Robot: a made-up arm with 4 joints. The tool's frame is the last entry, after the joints.
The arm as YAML. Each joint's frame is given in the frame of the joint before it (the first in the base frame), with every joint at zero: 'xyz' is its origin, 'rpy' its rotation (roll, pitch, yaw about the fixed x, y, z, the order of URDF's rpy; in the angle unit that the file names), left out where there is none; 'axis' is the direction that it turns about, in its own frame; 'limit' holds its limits. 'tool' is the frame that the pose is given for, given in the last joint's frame.
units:
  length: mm
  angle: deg
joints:
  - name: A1
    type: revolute
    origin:
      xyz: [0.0, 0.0, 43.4]
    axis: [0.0, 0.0, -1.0]
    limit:
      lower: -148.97
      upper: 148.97
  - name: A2
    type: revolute
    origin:
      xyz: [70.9, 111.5, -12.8]
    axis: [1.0, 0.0, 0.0]
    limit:
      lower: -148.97
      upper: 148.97
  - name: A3
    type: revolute
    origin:
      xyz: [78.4, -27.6, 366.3]
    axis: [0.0, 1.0, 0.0]
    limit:
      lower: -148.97
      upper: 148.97
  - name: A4
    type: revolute
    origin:
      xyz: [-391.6, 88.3, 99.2]
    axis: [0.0, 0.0, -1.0]
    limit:
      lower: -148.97
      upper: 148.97
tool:
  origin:
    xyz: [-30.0, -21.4, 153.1]
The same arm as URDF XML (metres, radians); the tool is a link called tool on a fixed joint. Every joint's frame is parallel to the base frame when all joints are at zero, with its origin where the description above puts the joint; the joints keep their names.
<robot name="arm">
<joint name="tool_fixed" type="fixed"><parent link="link4"/><child link="tool"/><origin xyz="-0.0300 -0.0214 0.1531" rpy="0.0000 0.0000 0.0000"/></joint>
<joint name="A4" type="revolute"><parent link="link3"/><child link="link4"/><origin xyz="-0.3916 0.0883 0.0992" rpy="0.0000 0.0000 0.0000"/><axis xyz="0 0 -1"/><limit lower="-2.6000" upper="2.6000"/></joint>
<joint name="A3" type="revolute"><parent link="link2"/><child link="link3"/><origin xyz="0.0784 -0.0276 0.3663" rpy="0.0000 0.0000 0.0000"/><axis xyz="0 1 0"/><limit lower="-2.6000" upper="2.6000"/></joint>
<joint name="A2" type="revolute"><parent link="link1"/><child link="link2"/><origin xyz="0.0709 0.1115 -0.0128" rpy="0.0000 0.0000 0.0000"/><axis xyz="1 0 0"/><limit lower="-2.6000" upper="2.6000"/></joint>
<joint name="A1" type="revolute"><parent link="base"/><child link="link1"/><origin xyz="0.0000 0.0000 0.0434" rpy="0.0000 0.0000 0.0000"/><axis xyz="0 0 -1"/><limit lower="-2.6000" upper="2.6000"/></joint>
<link name="base"/>
<link name="link1"/>
<link name="link2"/>
<link name="link3"/>
<link name="link4"/>
<link name="tool"/>
</robot>

